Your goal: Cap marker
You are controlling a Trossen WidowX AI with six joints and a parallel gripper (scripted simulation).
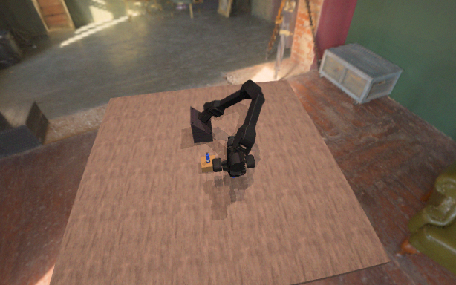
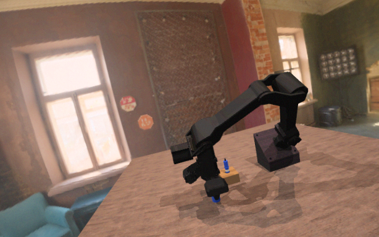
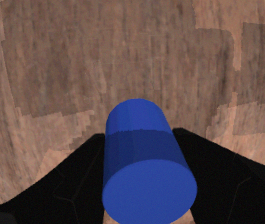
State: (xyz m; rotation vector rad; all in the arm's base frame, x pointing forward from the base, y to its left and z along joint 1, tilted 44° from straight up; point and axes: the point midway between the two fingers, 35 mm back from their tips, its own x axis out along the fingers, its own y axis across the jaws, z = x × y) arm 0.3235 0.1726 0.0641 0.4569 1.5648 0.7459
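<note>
My gripper tip is now 7 cm past the holder block and 12 cm to the left of it. Also, from my gripper tip: marker cap 1 cm above.
</note>
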